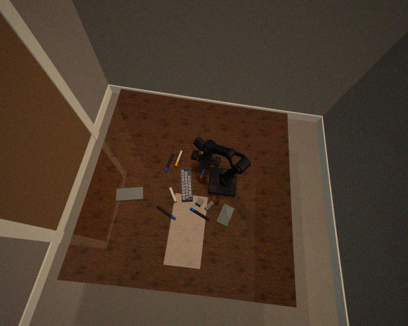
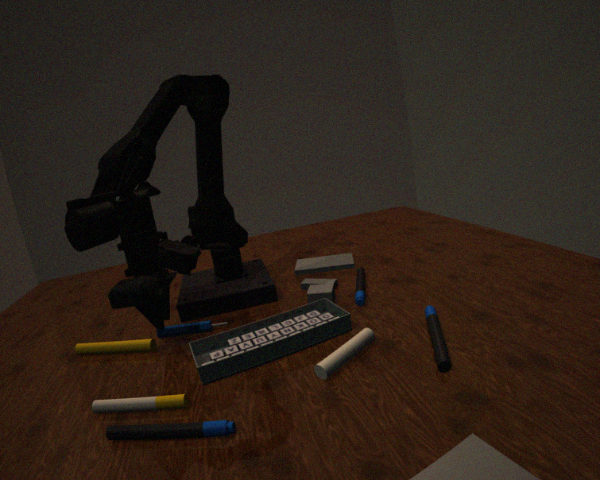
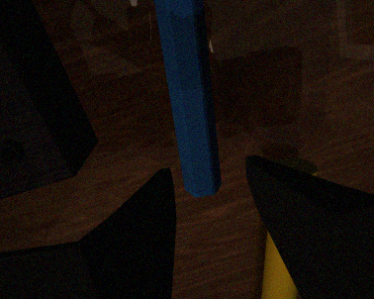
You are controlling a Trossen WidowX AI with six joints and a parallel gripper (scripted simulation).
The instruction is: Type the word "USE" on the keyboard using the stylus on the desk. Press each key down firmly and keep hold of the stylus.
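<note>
Right now the blue stylus is 10 mm ahead of my gripper tip, 60 mm to the left of it and 10 mm below it. Round my gripper tip: thin grey tip 20 mm ahead, 90 mm to the left, 10 mm below; then white-and-yellow marker 180 mm ahead, 20 mm to the right, 10 mm below; then yellow marker 10 mm ahead, 90 mm to the right, 10 mm below.
</note>
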